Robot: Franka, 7 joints.
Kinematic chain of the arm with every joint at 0, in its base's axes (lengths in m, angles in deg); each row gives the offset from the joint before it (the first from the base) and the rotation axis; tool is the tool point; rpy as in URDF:
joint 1: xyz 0 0 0.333 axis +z
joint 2: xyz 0 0 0 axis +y
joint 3: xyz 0 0 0.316 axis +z
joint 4: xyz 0.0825 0 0 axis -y
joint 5: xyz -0.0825 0 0.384 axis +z
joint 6: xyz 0 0 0 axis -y
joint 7: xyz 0.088 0 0 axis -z
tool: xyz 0 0 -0.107 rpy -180 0 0
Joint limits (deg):
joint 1: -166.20..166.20
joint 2: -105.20..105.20
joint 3: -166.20..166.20
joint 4: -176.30..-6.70
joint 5: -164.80..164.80
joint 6: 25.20..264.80
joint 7: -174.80..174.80
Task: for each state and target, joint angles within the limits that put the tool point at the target. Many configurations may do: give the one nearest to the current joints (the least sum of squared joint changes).
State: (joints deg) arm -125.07 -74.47 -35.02 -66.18 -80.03 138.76 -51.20
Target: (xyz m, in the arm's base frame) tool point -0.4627 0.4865 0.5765
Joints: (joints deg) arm -103.53 -86.32 -66.27 -91.52 -78.87 129.62 -51.20
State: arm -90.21 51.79 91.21 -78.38 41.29 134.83 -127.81
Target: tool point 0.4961 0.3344 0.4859
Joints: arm -45.72 47.37 92.43 -111.88 40.55 130.97 -127.81
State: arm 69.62 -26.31 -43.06 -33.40 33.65 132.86 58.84
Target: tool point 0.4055 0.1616 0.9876
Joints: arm 72.21 -11.06 -42.89 -62.92 31.96 121.22 58.84
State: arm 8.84 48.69 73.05 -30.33 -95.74 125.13 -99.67
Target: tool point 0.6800 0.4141 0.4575
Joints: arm 1.64 58.53 65.61 -57.66 -89.55 110.58 -99.67
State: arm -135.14 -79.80 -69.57 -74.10 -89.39 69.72 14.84
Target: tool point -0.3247 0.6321 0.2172
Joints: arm -108.10 -96.24 -82.79 -75.49 -90.90 77.28 14.84
